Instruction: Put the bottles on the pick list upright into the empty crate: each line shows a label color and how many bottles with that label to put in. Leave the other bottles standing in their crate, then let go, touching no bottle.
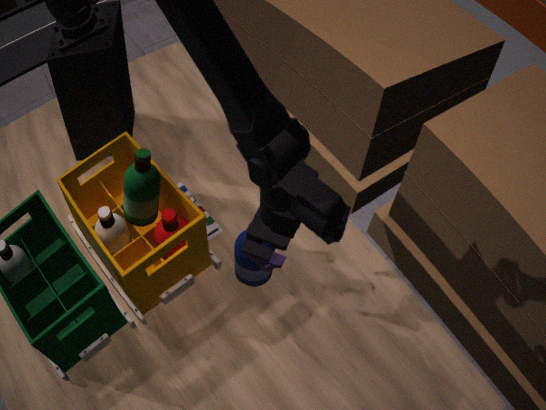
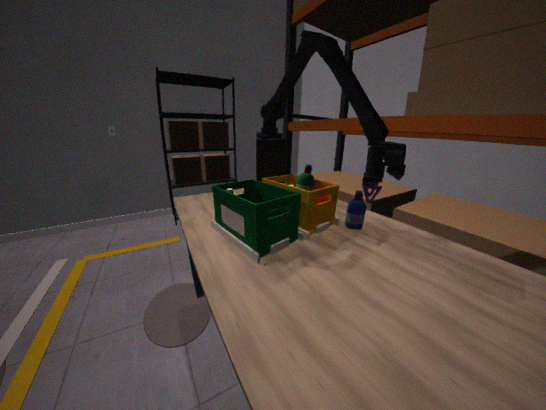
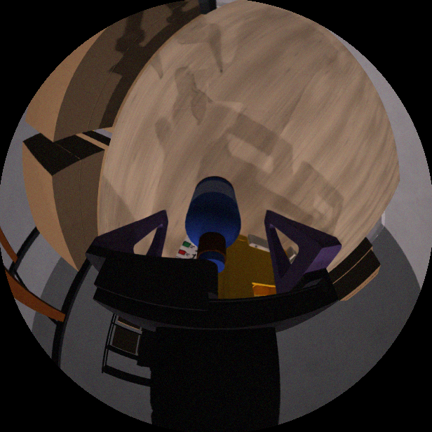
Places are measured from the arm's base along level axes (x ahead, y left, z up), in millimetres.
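Pixels of known places: gripper, between the fingertips: (image 1: 276, 246) (image 2: 368, 199); arm's base, origin of its link: (image 1: 80, 30) (image 2: 269, 136).
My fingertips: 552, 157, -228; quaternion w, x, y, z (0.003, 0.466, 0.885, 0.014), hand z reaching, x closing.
Observation:
For each thing: its middle in the pictures, then the offset to it from my fingertips, as dx, dy, dz. "*": a spot on its surface instead.
- blue bottle, middle of its body: (image 1: 254, 250) (image 2: 356, 209) -36, -19, -49
- yellow crate, middle of its body: (image 1: 130, 222) (image 2: 297, 201) -208, -200, -39
- green bottle, middle of its body: (image 1: 141, 184) (image 2: 305, 182) -221, -154, +37
- red bottle, middle of its body: (image 1: 173, 237) -134, -138, -41
- green crate, middle of its body: (image 1: 47, 282) (image 2: 253, 212) -174, -423, -39
- pick list, a spot on its surface: (image 1: 214, 227) * -160, -35, -125
My gripper (image 1: 268, 259) (image 2: 371, 194) (image 3: 215, 215) is open, with purple fingers spread around the neck and shoulder area of a blue bottle, holding nothing. The blue bottle (image 1: 252, 274) (image 2: 355, 215) (image 3: 212, 220) stands upright on the table beside the yellow crate. The yellow crate (image 1: 150, 287) (image 2: 314, 215) (image 3: 240, 272) holds a green bottle (image 1: 142, 186) (image 2: 305, 181), a white bottle (image 1: 113, 234) and a red bottle (image 1: 164, 233), in separate compartments. The green crate (image 1: 50, 347) (image 2: 279, 232) holds a white bottle (image 1: 16, 265). The pick list (image 1: 214, 227) (image 3: 185, 251) is partly hidden by the yellow crate.
The two crates stand side by side within pale corner rails. Large cardboard boxes (image 1: 320, 95) (image 2: 465, 215) (image 3: 75, 195) stand along the table's far side from the crates. A black shelf rack (image 2: 161, 107) and orange shelf beams (image 2: 450, 127) are in the background.

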